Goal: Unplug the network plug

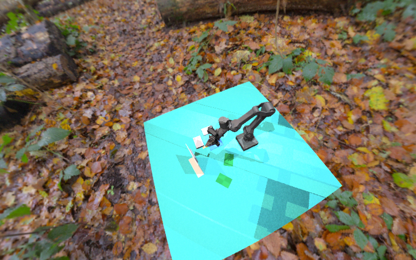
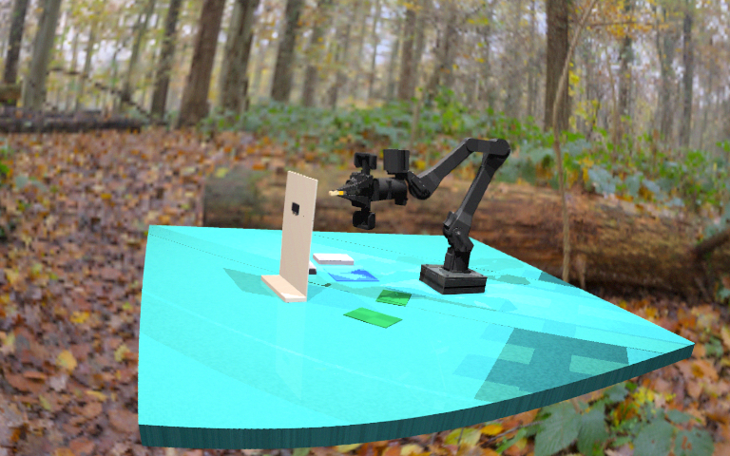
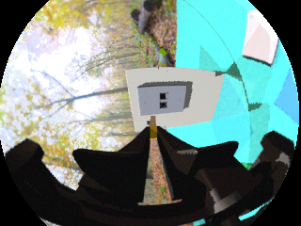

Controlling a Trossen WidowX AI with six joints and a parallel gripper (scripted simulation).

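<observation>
My gripper tip is now 110 mm past the blue square, 100 mm to the left of it and 230 mm above it. The rest, counted from my gripper tip: network plug (10 mm ahead); tan upright panel (110 mm ahead, 10 mm to the left, 110 mm below).
</observation>
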